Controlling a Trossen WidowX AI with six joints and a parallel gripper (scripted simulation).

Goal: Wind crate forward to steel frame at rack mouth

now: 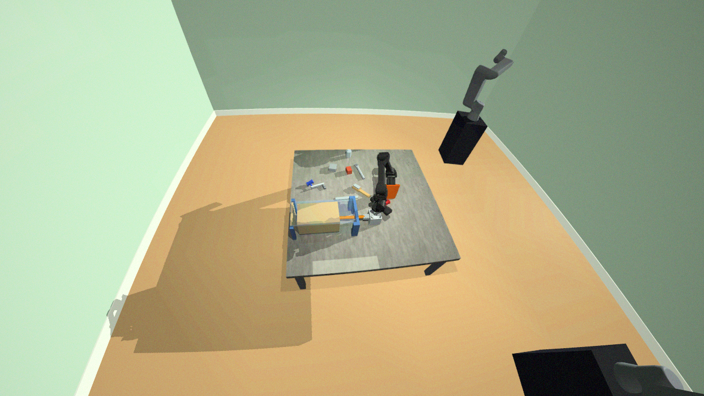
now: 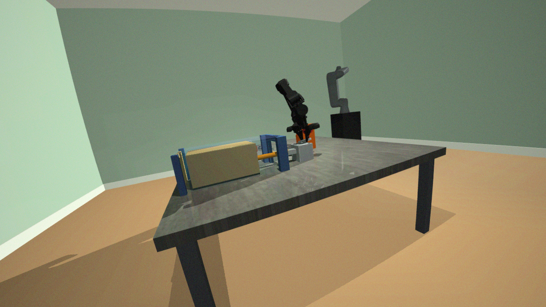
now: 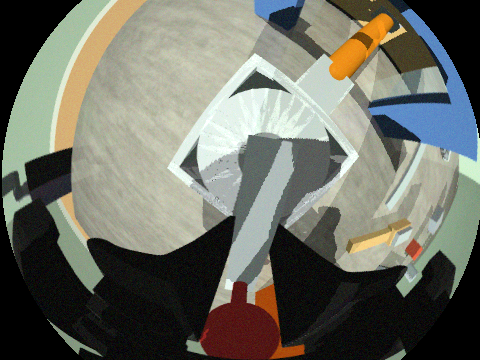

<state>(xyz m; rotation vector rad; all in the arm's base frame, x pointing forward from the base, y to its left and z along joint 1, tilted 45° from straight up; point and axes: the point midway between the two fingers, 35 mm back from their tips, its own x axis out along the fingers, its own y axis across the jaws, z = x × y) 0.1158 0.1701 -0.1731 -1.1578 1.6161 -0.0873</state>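
The red knob is 4 cm behind my gripper tip, 4 cm to the right of it and 5 cm above it. The rest, counted from my gripper tip: tan-handled tool (13 cm ahead, 27 cm to the right, 7 cm below); then grey winch (2 cm ahead, 2 cm to the left, 6 cm below); then grey bar (25 cm ahead, 18 cm to the right, 9 cm below).
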